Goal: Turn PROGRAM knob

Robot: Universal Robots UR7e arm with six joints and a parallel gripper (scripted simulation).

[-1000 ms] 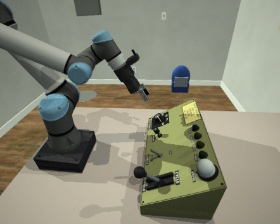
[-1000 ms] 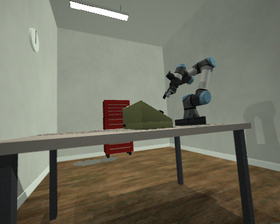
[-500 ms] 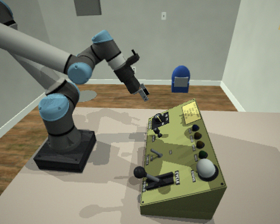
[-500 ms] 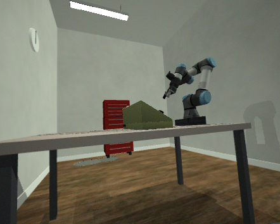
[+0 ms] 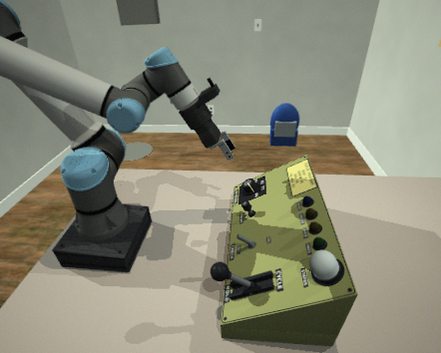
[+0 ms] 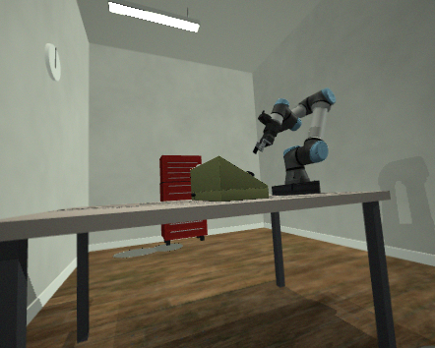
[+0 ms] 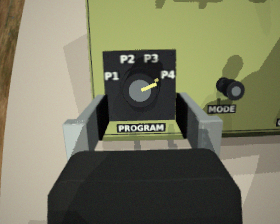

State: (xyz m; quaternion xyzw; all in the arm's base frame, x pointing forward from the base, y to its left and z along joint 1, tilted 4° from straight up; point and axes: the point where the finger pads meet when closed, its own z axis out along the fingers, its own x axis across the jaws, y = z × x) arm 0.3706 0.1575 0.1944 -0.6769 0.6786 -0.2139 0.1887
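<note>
Right now my hand is 60 mm short of the mode knob, 120 mm to the left of it and 130 mm above it. Also, from my hand: olive console: 100 mm ahead, 180 mm to the right, 160 mm below; check toggle: 60 mm ahead, 240 mm to the right, 140 mm below; ball-handled lever: 30 mm ahead, 360 mm to the right, 130 mm below.
</note>
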